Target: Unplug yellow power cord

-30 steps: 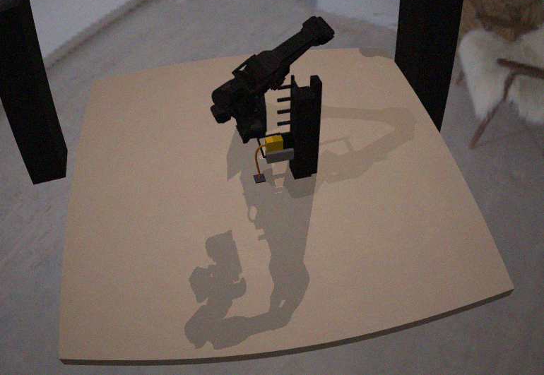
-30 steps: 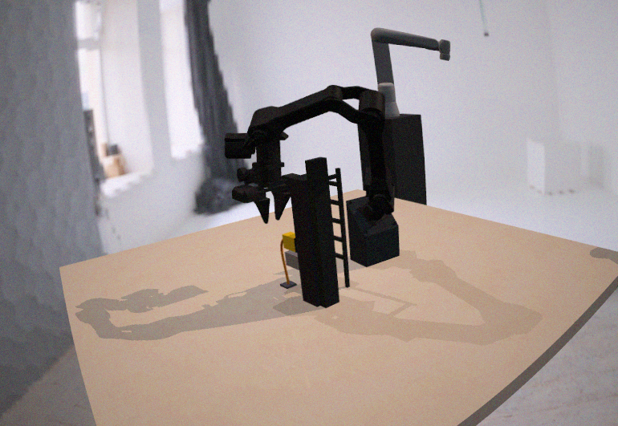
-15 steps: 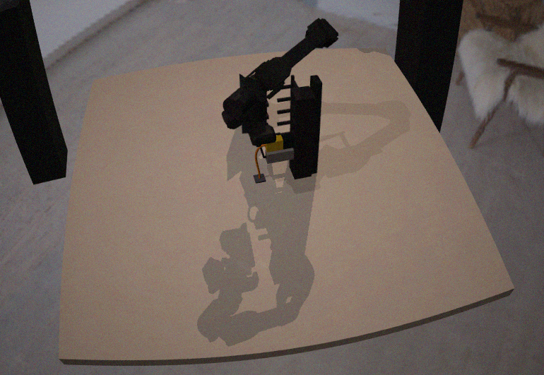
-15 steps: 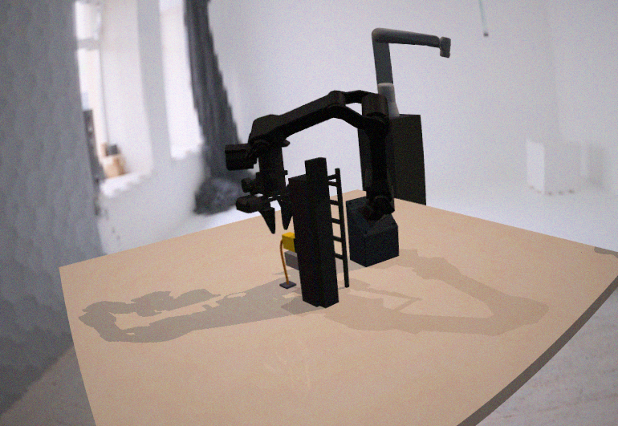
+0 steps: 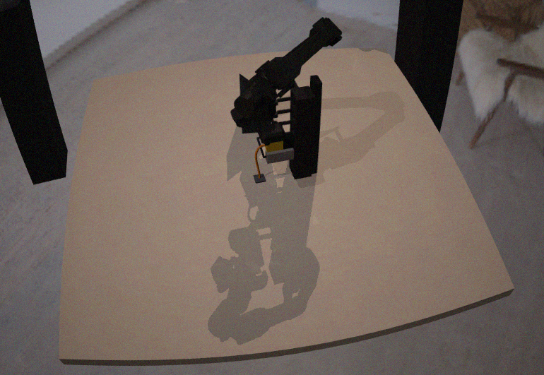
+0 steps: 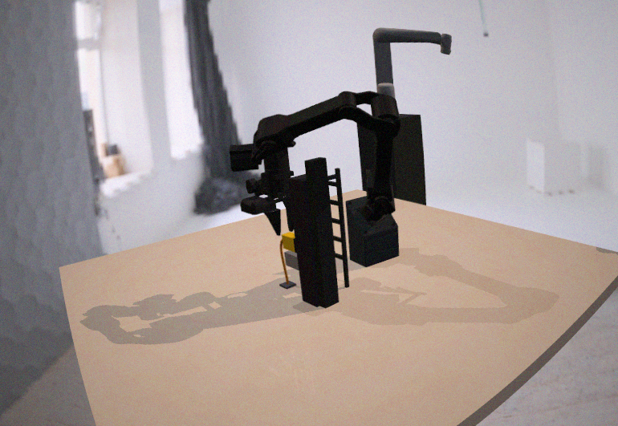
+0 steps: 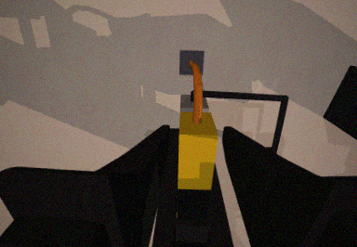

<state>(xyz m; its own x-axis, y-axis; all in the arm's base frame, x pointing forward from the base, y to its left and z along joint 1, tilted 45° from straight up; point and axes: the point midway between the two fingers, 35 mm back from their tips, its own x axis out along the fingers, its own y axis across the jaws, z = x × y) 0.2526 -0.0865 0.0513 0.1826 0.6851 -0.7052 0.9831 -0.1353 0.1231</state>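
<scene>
My gripper tip is 4 cm to the right of the yellow plug and 1 cm above it.
</scene>
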